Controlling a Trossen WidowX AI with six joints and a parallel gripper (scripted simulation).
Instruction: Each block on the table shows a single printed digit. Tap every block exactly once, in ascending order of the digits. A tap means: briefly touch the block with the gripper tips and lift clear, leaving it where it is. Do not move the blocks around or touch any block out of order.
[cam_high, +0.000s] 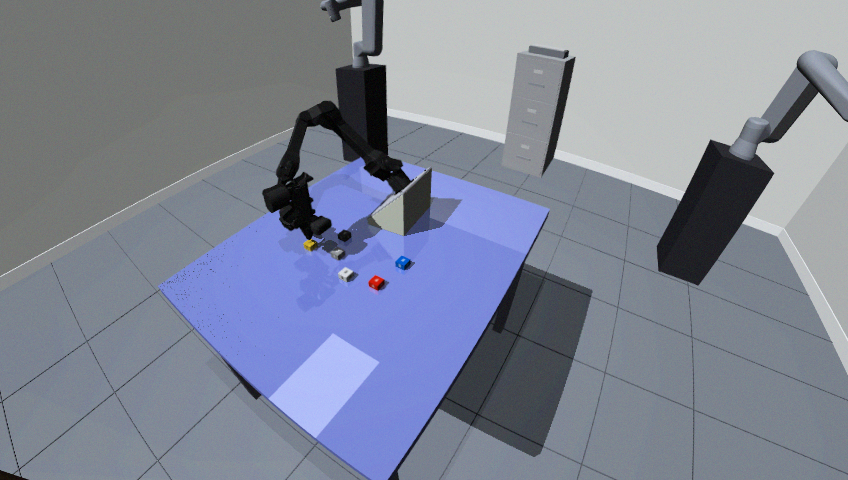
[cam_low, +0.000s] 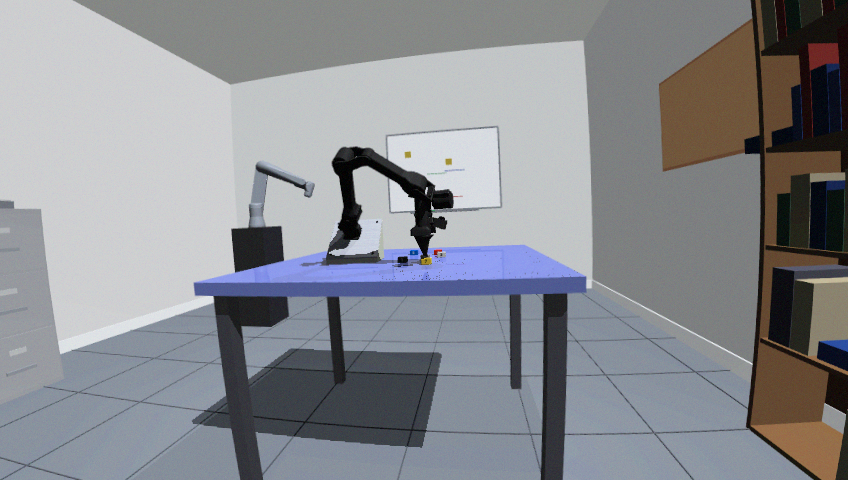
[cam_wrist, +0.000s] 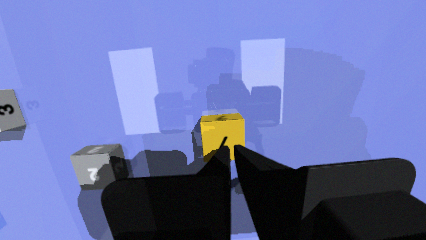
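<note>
Right now the yellow block is 2 cm below my gripper tip. The rest, counted from my gripper tip: grey block 2 (1 cm behind, 11 cm to the left, 2 cm below); white block 3 (5 cm ahead, 19 cm to the left, 2 cm below); dark block 1 (9 cm behind, 7 cm to the left, 2 cm below).
</note>
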